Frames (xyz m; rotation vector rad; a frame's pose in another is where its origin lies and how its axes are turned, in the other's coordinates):
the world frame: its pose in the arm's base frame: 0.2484 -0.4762 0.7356 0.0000 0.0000 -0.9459
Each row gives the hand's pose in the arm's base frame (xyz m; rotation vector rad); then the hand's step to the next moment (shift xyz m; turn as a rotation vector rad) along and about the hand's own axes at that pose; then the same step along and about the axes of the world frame.
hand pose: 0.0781 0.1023 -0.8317 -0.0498 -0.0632 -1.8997
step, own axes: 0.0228 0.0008 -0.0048 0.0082 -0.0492 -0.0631
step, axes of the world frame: 0.0140 -0.0183 -0.0033 -0.0320 -0.0378 -0.0634
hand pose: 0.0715 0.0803 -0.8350 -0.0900 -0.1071 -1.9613
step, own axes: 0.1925 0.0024 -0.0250 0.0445 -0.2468 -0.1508
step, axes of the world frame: 0.1043 -0.1637 -0.0029 -0.1733 -0.1795 -0.1528
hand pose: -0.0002 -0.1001 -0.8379 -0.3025 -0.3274 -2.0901
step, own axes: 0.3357 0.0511 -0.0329 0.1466 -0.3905 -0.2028
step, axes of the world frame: 0.1704 -0.2816 0.0898 -0.2562 -0.3409 -0.1824
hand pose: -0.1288 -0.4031 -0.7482 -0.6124 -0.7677 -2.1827
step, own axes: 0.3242 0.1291 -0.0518 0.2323 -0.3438 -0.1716
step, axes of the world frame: 0.1469 -0.2441 0.2081 -0.2261 -0.3770 -0.0913
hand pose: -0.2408 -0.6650 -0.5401 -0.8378 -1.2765 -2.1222
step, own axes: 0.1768 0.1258 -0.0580 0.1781 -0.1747 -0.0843
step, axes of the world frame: 0.0757 -0.1098 0.1807 -0.1345 -0.2264 -0.0015
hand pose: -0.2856 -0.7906 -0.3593 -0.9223 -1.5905 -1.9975
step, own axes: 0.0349 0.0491 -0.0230 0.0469 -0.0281 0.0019
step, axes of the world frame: 0.0284 -0.0154 0.0558 -0.0401 -0.0341 0.0148
